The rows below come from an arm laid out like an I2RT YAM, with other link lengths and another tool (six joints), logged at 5 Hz.
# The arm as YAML. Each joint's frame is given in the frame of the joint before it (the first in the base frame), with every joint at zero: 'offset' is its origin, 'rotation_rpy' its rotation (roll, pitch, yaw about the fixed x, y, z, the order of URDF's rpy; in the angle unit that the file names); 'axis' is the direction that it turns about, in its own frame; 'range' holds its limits. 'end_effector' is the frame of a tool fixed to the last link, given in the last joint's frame.
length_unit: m
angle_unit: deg
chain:
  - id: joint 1
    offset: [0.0, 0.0, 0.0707]
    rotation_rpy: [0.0, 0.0, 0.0]
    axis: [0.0, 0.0, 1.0]
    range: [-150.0, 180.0]
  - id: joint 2
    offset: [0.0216, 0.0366, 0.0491]
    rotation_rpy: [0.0, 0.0, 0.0]
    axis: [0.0, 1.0, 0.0]
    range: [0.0, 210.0]
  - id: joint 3
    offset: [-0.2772, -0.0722, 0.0]
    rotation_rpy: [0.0, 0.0, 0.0]
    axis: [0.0, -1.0, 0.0]
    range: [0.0, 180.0]
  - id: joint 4
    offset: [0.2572, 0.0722, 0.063]
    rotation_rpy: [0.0, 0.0, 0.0]
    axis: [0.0, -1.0, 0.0]
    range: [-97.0, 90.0]
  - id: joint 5
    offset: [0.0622, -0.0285, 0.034]
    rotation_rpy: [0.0, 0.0, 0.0]
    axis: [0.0, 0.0, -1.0]
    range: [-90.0, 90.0]
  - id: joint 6
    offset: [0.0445, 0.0, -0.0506]
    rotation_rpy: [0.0, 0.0, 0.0]
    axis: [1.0, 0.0, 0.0]
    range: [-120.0, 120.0]
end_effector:
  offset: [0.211, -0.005, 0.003]
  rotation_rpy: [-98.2, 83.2, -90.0]
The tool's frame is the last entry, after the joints.
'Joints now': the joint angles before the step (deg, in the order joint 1, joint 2, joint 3, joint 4, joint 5, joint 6). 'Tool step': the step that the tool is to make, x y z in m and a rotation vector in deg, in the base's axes. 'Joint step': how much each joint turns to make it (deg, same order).
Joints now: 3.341 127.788 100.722 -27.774 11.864 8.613
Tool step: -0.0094 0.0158 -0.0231 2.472 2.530 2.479
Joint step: 0.092 0.886 -1.668 0.265 -3.504 -0.522
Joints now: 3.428 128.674 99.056 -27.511 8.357 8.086
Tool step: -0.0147 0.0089 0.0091 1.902 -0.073 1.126
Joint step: 0.007 -3.945 -4.300 0.530 -2.198 0.092
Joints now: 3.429 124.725 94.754 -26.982 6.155 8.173
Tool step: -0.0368 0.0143 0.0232 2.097 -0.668 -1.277
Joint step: 1.663 -9.135 -9.134 0.438 -0.095 3.598
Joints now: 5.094 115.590 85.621 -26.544 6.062 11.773
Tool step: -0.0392 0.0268 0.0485 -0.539 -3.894 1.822
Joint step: 4.480 -12.649 -8.963 -0.092 2.376 1.585
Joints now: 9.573 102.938 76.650 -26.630 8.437 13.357
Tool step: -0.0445 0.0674 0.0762 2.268 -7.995 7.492
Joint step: 9.128 -15.121 -6.063 -0.972 0.879 1.398
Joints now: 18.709 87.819 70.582 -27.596 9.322 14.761
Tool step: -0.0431 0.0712 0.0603 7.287 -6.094 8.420
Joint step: 8.348 -10.039 -2.211 0.171 -2.905 3.251
